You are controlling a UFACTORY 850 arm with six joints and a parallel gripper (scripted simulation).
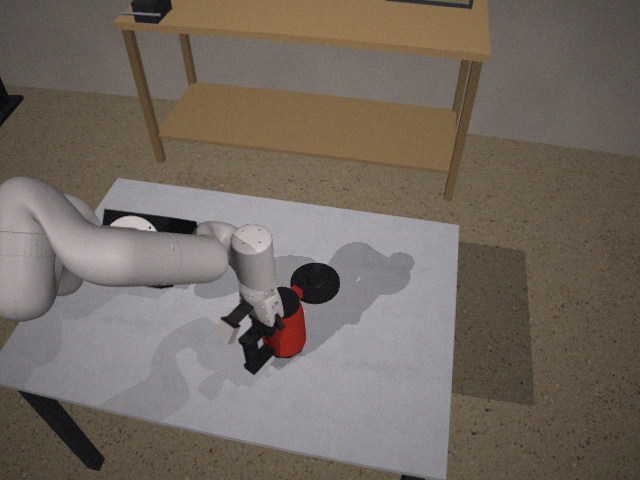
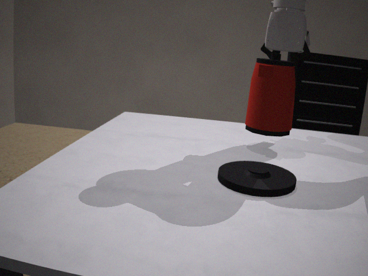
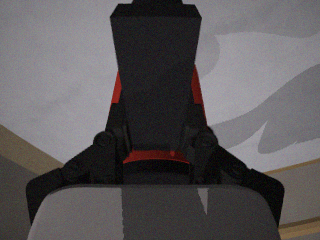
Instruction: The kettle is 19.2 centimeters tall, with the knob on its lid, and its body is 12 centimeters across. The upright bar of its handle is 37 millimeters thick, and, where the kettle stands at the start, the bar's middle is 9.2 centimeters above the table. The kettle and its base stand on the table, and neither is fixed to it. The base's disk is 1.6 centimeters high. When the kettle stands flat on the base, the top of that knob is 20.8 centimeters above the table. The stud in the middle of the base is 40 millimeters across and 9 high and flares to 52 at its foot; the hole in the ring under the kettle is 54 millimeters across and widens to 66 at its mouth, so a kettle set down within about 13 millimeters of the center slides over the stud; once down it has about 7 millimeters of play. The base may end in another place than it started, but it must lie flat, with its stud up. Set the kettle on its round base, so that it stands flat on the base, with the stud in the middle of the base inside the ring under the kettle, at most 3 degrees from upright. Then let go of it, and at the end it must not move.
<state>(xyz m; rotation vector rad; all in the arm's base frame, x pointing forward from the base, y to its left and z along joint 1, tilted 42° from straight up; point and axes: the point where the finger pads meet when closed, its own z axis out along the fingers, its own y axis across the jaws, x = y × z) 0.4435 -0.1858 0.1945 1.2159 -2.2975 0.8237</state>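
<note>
Now: hand 50 mm above the red kettle, 30 mm to the right of it and 20 mm short of it. Also, from my hand: round black base: 290 mm to the left, 180 mm below, 100 mm ahead.
</note>
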